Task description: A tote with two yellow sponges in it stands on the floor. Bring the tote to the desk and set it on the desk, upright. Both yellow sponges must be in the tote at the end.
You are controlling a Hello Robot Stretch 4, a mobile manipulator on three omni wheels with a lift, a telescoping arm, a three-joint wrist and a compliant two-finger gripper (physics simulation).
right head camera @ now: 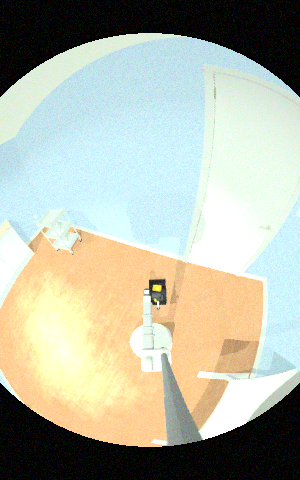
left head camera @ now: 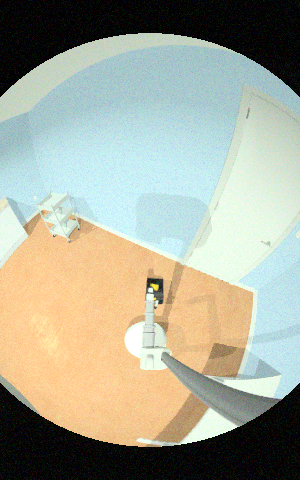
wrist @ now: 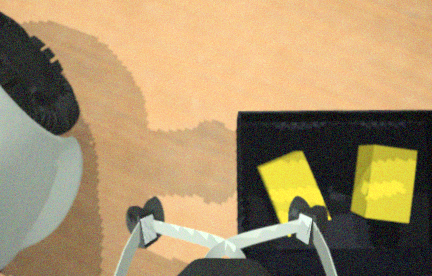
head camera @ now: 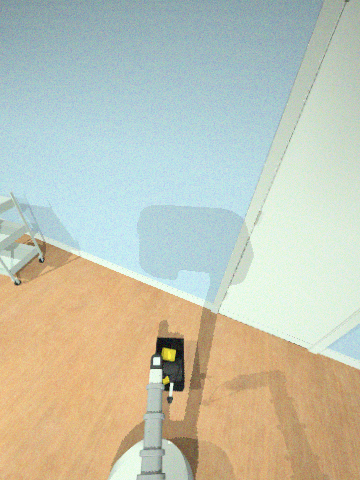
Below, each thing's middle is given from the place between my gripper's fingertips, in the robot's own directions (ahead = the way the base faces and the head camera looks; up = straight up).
My hand is 16 cm short of the black tote (wrist: 330, 139) and 12 cm above it.
